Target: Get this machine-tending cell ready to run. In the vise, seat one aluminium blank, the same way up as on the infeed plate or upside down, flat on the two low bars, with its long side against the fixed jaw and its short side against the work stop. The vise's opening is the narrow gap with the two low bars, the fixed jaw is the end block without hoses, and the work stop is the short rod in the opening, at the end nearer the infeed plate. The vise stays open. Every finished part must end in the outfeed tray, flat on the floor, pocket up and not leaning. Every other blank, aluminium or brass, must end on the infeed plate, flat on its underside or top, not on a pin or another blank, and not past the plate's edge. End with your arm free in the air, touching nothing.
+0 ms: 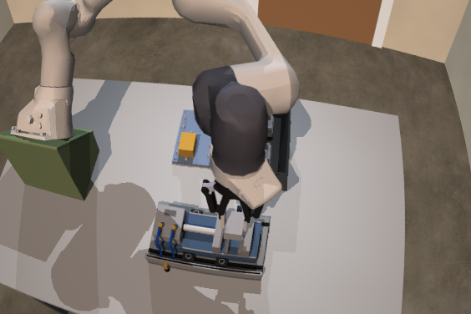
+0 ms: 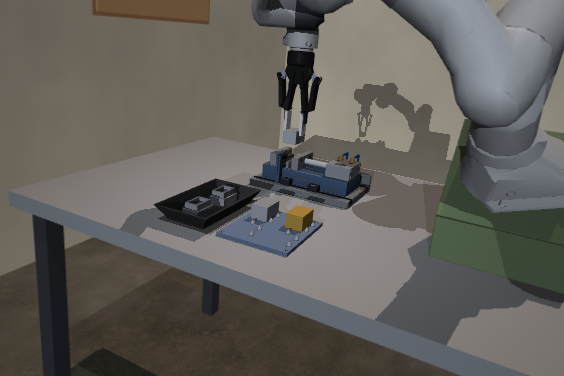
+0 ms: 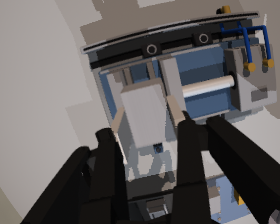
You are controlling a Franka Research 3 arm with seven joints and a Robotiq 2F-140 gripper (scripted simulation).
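My hand is 140 mm above the blue vise, 70 mm past it and 10 mm to the right of it. Also, from my hand: brass blank: 310 mm to the left, 160 mm below, 130 mm behind; then aluminium blank: 300 mm to the left, 160 mm below, 40 mm behind.
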